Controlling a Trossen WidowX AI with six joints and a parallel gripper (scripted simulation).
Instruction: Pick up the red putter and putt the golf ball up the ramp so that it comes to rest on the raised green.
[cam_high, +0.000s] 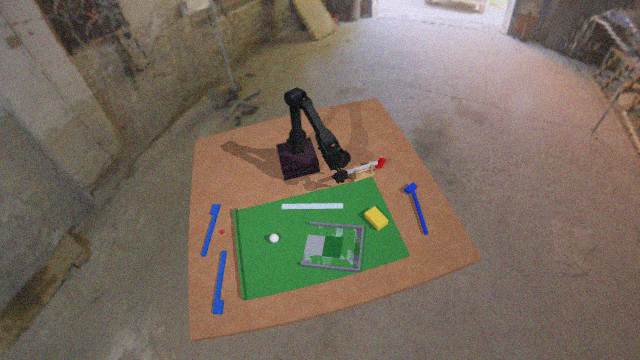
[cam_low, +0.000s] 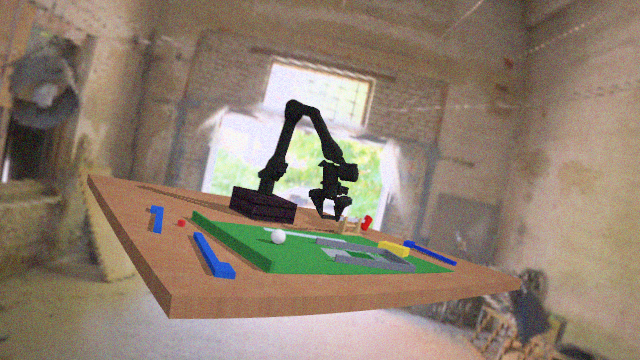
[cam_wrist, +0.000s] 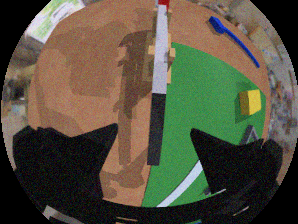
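Right now the red putter is 110 mm to the left of my gripper tip and 10 mm behind it. Also, from my gripper tip: white bar 170 mm to the right, 100 mm ahead, 50 mm below; then yellow block 270 mm ahead, 90 mm to the left, 40 mm below; then wooden fence 130 mm to the left, 20 mm below, 10 mm behind.
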